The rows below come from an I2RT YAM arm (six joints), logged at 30 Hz.
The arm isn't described. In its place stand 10 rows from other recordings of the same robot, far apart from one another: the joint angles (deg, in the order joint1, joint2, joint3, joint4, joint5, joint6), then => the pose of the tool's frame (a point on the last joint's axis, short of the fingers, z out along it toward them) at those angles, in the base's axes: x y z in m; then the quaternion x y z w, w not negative.
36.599, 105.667, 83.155, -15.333, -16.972, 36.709 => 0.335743, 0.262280, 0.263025, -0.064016, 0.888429, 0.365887, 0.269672
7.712, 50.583, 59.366, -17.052, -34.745, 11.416 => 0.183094, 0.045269, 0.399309, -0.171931, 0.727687, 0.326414, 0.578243
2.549, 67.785, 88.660, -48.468, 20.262, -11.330 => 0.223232, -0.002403, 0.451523, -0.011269, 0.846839, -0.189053, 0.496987
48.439, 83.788, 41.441, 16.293, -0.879, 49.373 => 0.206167, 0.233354, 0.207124, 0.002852, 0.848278, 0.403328, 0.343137
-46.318, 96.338, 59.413, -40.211, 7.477, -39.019 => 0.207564, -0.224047, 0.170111, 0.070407, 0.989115, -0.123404, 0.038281
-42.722, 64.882, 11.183, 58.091, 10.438, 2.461 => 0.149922, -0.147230, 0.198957, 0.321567, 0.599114, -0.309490, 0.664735
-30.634, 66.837, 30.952, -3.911, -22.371, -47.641 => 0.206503, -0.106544, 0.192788, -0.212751, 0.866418, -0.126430, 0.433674
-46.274, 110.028, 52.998, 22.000, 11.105, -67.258 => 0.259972, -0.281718, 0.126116, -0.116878, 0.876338, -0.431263, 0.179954
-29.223, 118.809, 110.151, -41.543, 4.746, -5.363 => 0.407465, -0.231314, 0.283150, 0.207996, 0.916279, -0.138264, 0.313134
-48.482, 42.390, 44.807, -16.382, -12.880, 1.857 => 0.120455, -0.124092, 0.335529, 0.270423, 0.737903, -0.161052, 0.597021
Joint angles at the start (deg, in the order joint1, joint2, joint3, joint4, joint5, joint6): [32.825 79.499 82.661 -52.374 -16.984 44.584]
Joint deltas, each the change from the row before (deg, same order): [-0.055 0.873 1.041 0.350 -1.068 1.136]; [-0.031 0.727 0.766 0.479 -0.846 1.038]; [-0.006 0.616 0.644 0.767 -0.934 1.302]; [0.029 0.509 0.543 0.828 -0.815 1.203]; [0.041 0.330 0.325 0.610 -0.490 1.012]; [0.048 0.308 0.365 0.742 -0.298 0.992]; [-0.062 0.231 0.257 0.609 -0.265 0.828]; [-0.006 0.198 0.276 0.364 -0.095 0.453]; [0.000 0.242 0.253 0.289 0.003 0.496]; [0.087 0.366 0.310 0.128 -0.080 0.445]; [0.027 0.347 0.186 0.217 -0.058 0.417]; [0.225 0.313 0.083 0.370 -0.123 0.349]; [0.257 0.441 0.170 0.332 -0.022 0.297]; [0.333 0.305 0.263 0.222 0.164 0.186]
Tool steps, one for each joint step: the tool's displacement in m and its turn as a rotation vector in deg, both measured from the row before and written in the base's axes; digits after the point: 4 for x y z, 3 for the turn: [0.0035 0.0027 0.0022 1.370 0.674 -0.171]; [0.0031 0.0024 0.0015 1.184 0.537 -0.206]; [0.0029 0.0025 0.0017 1.473 0.515 -0.288]; [0.0025 0.0023 0.0017 1.390 0.364 -0.240]; [0.0016 0.0016 0.0010 0.980 0.341 -0.303]; [0.0017 0.0016 0.0015 0.961 0.098 -0.403]; [0.0016 0.0008 0.0011 0.795 0.120 -0.417]; [0.0011 0.0008 0.0010 0.458 -0.031 -0.232]; [0.0012 0.0008 0.0006 0.340 0.081 -0.321]; [0.0012 0.0014 0.0001 0.247 0.270 -0.141]; [0.0015 0.0012 -0.0004 0.215 0.257 -0.198]; [0.0008 0.0021 -0.0006 0.273 0.166 0.091]; [0.0012 0.0025 -0.0009 0.152 0.160 0.084]; [0.0004 0.0024 0.0002 0.072 -0.085 0.095]
